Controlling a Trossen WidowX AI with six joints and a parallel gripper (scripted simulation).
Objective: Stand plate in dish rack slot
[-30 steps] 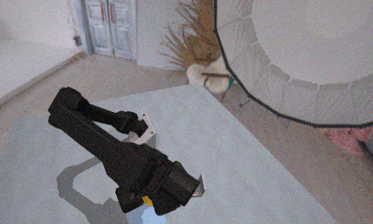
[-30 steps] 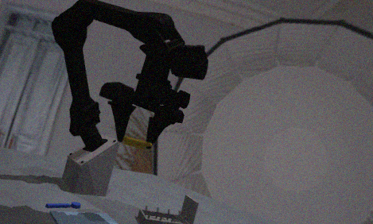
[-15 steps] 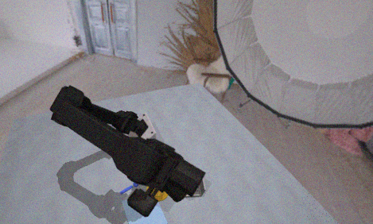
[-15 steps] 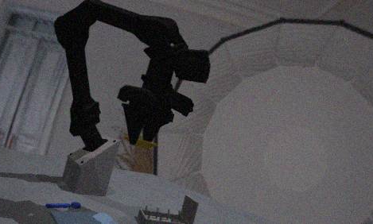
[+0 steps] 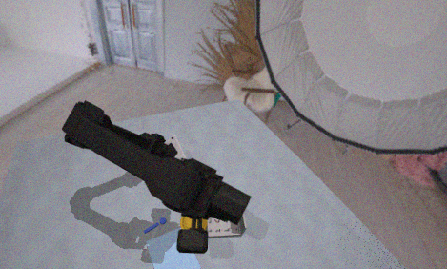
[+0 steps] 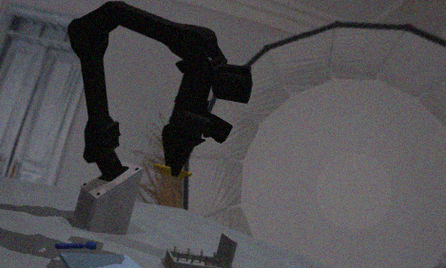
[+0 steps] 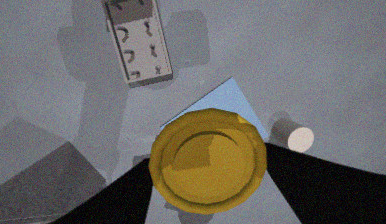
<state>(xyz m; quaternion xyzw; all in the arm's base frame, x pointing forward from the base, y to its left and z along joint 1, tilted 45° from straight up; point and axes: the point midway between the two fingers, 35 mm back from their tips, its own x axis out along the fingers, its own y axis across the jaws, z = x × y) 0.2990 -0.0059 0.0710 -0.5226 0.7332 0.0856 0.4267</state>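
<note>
The grey dish rack is 130 mm to the left of my gripper tip and 160 mm below it. Also, from my gripper tip: blue spoon (120 mm behind, 70 mm to the right, 180 mm below); then yellow plate (10 mm above); then light blue mat (70 mm to the right, 180 mm below).
</note>
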